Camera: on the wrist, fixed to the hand. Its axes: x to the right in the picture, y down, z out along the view.
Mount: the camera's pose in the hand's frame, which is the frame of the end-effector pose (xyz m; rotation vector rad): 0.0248 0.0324 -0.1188 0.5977 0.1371 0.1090
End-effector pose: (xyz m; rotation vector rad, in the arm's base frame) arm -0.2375 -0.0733 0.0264 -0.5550 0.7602 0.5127
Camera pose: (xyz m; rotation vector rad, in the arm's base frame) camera -0.3006 -0.1187 -0.0723 0.0086 1.0263 0.3240
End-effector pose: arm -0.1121 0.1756 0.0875 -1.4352 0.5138 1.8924
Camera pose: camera -0.0596 0.0806 0.0243 -1.1495 1.1329 1.5335
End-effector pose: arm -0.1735 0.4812 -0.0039 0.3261 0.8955 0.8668
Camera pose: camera -0.2762 0.5095 -0.0705 0.8462 1.2682 0.7109
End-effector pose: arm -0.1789 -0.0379 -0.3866 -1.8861 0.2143 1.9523
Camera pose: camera -0.0825 -0.1088 -0.4249 -1.6209 0.8527 1.5779
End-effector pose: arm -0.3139 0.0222 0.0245 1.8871 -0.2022 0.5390
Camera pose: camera -0.3366 0.1220 0.0973 2.4127 -0.0534 0.8708
